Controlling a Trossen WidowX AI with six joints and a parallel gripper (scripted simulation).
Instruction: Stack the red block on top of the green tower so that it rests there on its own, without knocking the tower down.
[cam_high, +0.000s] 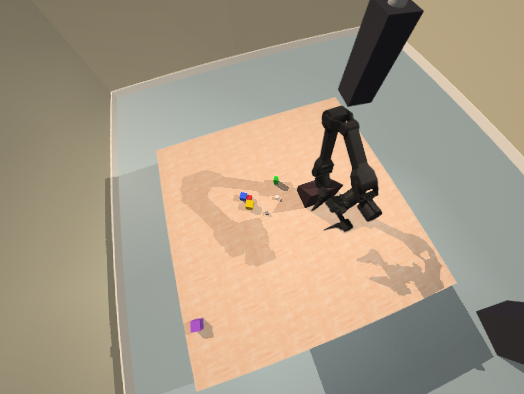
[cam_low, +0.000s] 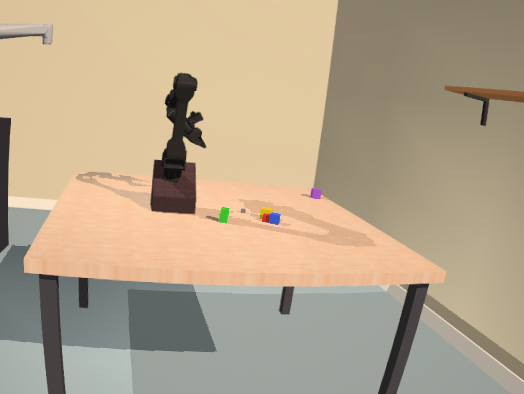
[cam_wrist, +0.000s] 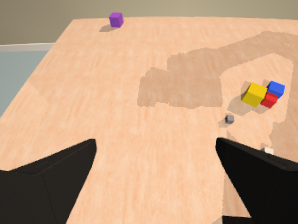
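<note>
The red block is 26 cm ahead of my gripper tip, 25 cm to the right of it and 22 cm below it. Also, from my gripper tip: purple block: 61 cm ahead, 30 cm to the left, 21 cm below; yellow block: 26 cm ahead, 22 cm below, 21 cm to the right; blue block: 29 cm ahead, 27 cm to the right, 22 cm below.
</note>
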